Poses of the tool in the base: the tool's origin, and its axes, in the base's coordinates. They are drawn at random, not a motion.
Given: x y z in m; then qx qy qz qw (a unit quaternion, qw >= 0).
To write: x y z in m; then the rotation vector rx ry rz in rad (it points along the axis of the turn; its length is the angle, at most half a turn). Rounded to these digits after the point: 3 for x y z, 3 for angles.
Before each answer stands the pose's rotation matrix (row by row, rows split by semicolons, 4 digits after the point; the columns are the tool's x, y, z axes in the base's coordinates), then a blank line. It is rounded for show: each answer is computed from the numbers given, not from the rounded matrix.
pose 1, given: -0.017 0.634 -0.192 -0.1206 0.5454 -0.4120 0.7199
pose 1, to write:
0.0656 0.4616 0.8846; -0.7247 0.6314 -0.2758; -0.6859 -0.6230 0.3760

-0.017 0.634 -0.192 -0.267 1.206 -0.911
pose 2, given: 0.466 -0.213 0.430 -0.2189 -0.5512 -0.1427 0.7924
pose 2, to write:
0.3516 0.4675 -0.8111; 0.0152 0.8634 0.5042; 0.9360 -0.1896 0.2965

0.466 -0.213 0.430 -0.471 -1.186 -0.307
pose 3, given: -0.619 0.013 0.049 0.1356 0.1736 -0.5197 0.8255
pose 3, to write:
0.3996 0.9050 0.1457; -0.8109 0.4231 -0.4043; -0.4275 0.0434 0.9030

-0.619 0.013 0.049 0.288 0.369 -1.104
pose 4, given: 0.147 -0.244 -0.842 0.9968 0.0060 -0.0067 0.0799
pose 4, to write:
0.9998 0.0130 -0.0124; 0.0109 -0.9872 -0.1594; -0.0143 0.1592 -0.9871

0.147 -0.244 -0.842 2.982 0.018 -0.020
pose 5, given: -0.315 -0.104 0.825 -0.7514 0.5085 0.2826 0.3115
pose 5, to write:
0.3232 -0.9402 -0.1079; -0.5881 -0.2888 0.7555; -0.7414 -0.1807 -0.6462

-0.315 -0.104 0.825 -1.983 1.342 0.746
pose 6, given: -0.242 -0.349 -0.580 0.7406 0.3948 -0.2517 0.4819
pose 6, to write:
0.5615 0.8274 0.0077; 0.3422 -0.2238 -0.9126; -0.7534 0.5151 -0.4088

-0.242 -0.349 -0.580 1.805 0.962 -0.614
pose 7, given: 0.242 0.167 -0.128 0.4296 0.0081 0.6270 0.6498
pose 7, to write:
0.2136 -0.8079 0.5493; 0.8218 -0.1554 -0.5482; 0.5282 0.5685 0.6308

0.242 0.167 -0.128 0.976 0.018 1.425
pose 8, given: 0.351 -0.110 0.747 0.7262 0.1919 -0.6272 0.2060
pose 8, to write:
0.1396 0.5371 -0.8319; 0.0203 -0.8415 -0.5399; -0.9900 0.0585 -0.1284

0.351 -0.110 0.747 2.023 0.535 -1.748
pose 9, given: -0.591 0.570 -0.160 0.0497 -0.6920 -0.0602 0.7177
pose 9, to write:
0.0351 0.0176 -0.9992; -0.1552 0.9878 0.0120; 0.9873 0.1546 0.0374

-0.591 0.570 -0.160 0.110 -1.531 -0.133
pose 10, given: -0.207 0.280 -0.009 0.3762 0.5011 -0.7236 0.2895
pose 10, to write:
-0.5493 0.7960 -0.2543; -0.0419 -0.3302 -0.9430; -0.8345 -0.5074 0.2148

-0.207 0.280 -0.009 1.004 1.337 -1.931
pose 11, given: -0.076 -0.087 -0.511 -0.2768 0.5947 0.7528 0.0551
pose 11, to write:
-0.8407 -0.4122 -0.3512; -0.2463 -0.2866 0.9259; -0.4823 0.8649 0.1395

-0.076 -0.087 -0.511 -0.840 1.805 2.285
